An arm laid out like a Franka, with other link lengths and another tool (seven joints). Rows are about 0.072 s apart.
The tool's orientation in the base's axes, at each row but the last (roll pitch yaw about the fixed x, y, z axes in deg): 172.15, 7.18, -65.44; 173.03, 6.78, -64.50; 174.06, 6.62, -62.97; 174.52, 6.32, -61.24; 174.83, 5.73, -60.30; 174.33, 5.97, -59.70; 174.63, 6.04, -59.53
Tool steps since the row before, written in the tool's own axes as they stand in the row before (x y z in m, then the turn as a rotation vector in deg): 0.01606, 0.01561, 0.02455, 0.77, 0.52, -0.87; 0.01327, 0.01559, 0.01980, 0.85, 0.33, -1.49; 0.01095, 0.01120, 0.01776, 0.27, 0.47, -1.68; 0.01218, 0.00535, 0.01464, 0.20, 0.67, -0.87; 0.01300, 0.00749, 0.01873, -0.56, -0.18, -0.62; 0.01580, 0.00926, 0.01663, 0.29, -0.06, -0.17; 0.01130, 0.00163, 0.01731, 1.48, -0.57, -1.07
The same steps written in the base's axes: -0.01164, -0.01979, -0.02402, 0.01, -0.97, 0.83; -0.01137, -0.01770, -0.01920, 0.31, -0.99, 1.41; -0.00748, -0.01389, -0.01766, -0.05, -0.55, 1.68; -0.00081, -0.01249, -0.01532, -0.37, -0.54, 0.90; -0.00243, -0.01421, -0.01919, -0.04, 0.55, 0.65; -0.00227, -0.01764, -0.01719, 0.22, -0.23, 0.13; 0.00199, -0.00978, -0.01818, 1.38, -1.02, 0.85
